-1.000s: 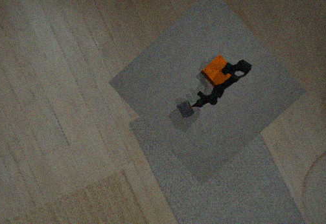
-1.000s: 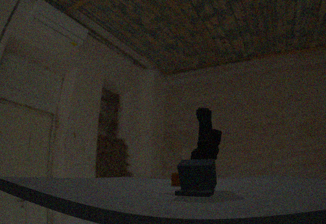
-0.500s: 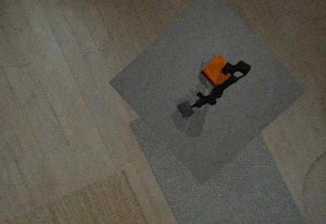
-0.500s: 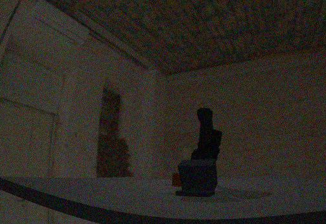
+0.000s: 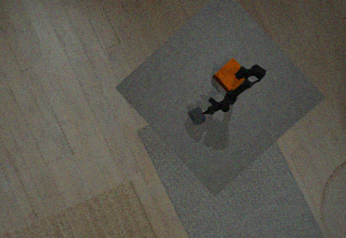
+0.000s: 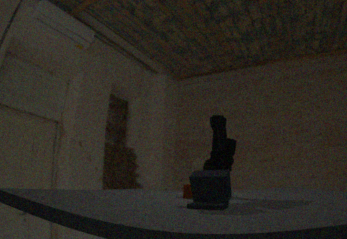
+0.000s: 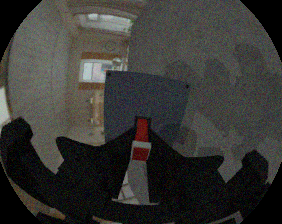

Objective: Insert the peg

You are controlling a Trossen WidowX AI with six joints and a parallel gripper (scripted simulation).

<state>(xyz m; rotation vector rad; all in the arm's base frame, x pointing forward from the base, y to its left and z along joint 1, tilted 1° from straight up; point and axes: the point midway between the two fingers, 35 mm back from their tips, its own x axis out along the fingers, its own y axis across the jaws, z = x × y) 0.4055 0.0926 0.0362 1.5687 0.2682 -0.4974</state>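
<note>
My gripper tip is 1 cm past the red peg and 1 cm below it. Also, from my gripper tip: grey sloped panel block (4 cm ahead, 1 cm to the right, 2 cm below).
</note>
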